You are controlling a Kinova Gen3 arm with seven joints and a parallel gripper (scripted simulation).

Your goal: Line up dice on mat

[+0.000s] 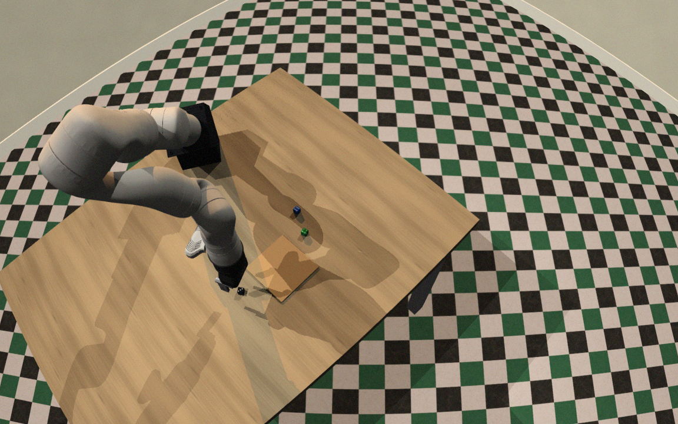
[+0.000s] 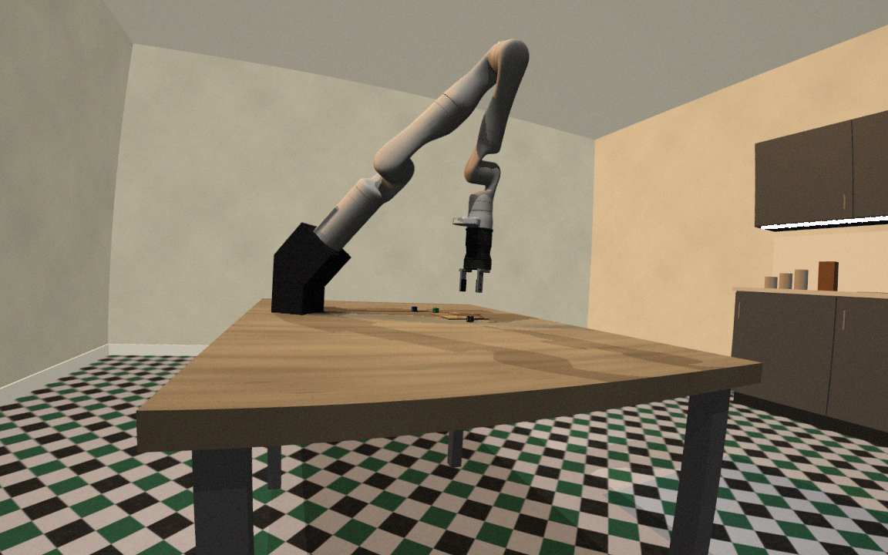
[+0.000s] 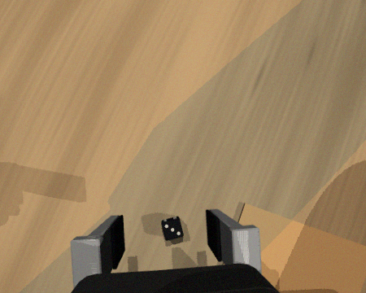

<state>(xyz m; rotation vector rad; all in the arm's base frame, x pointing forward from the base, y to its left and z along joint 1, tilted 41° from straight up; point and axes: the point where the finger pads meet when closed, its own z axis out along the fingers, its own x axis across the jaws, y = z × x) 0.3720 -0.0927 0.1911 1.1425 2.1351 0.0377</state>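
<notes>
Right now the black die is 10 cm below my hand, 1 cm to the left of it and 1 cm ahead of it. The rest, counted from my hand: green die (25 cm to the left, 10 cm below, 1 cm behind); then blue die (28 cm to the left, 10 cm below, 8 cm behind); then orange mat (14 cm to the left, 10 cm below, 3 cm ahead).
</notes>
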